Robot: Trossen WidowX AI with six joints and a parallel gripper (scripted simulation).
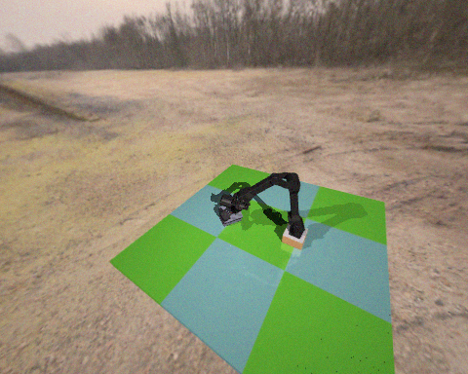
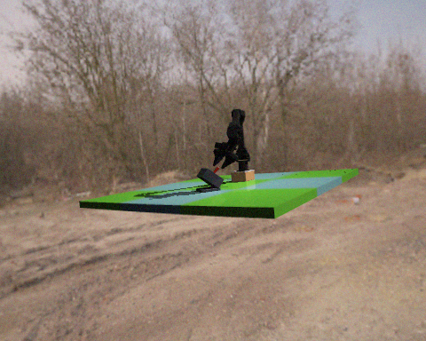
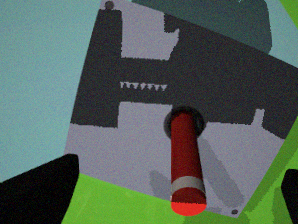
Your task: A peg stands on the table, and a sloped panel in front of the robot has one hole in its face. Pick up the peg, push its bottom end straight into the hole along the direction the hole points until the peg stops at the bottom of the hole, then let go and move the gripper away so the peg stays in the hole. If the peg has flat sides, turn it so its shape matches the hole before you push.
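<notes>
My gripper tip is now 1 cm to the left of the red peg and 1 cm above it.
</notes>
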